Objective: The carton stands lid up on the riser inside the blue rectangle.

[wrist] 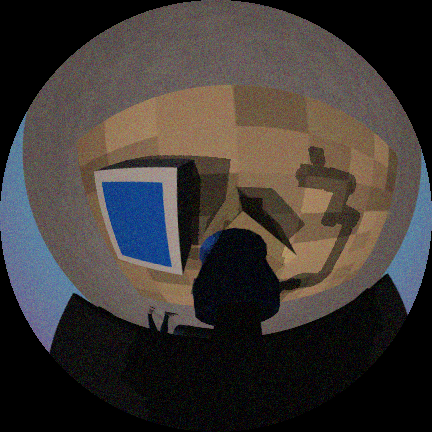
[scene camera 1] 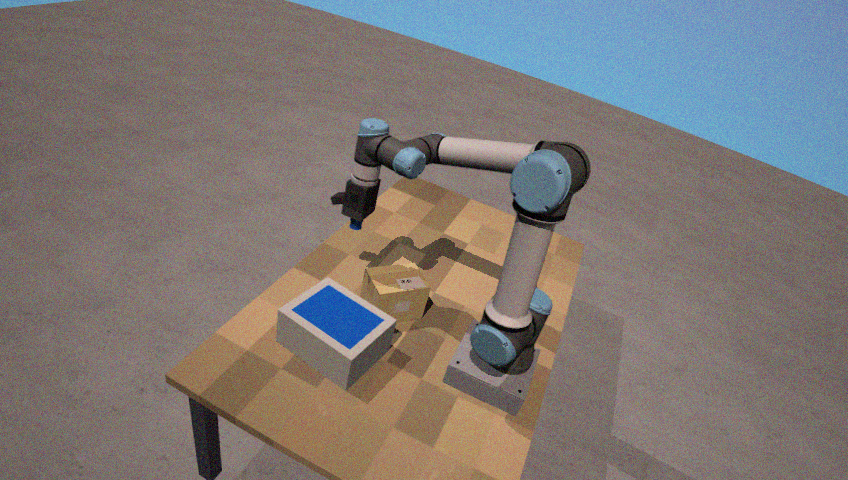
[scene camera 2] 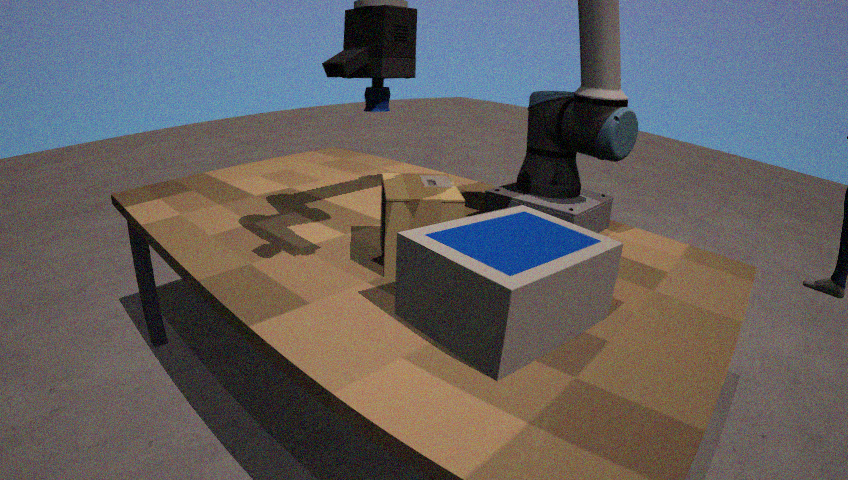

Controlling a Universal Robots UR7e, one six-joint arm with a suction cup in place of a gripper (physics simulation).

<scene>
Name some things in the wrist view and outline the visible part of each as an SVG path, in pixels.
The suction cup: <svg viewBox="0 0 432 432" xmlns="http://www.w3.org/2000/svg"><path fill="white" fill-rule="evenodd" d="M249 229L232 227L218 230L206 237L199 247L201 268L193 283L193 303L195 317L201 322L215 325L216 313L212 313L205 308L223 303L239 301L267 302L266 306L259 309L260 322L272 317L278 311L279 280L267 263L265 257L267 254L266 243L259 234Z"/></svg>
A brown cardboard carton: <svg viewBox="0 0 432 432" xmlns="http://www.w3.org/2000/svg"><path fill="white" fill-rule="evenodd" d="M235 187L206 220L201 244L206 237L218 230L232 227L249 229L259 234L266 243L267 254L265 257L267 263L275 272L294 258L296 254L280 224L244 192Z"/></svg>
</scene>
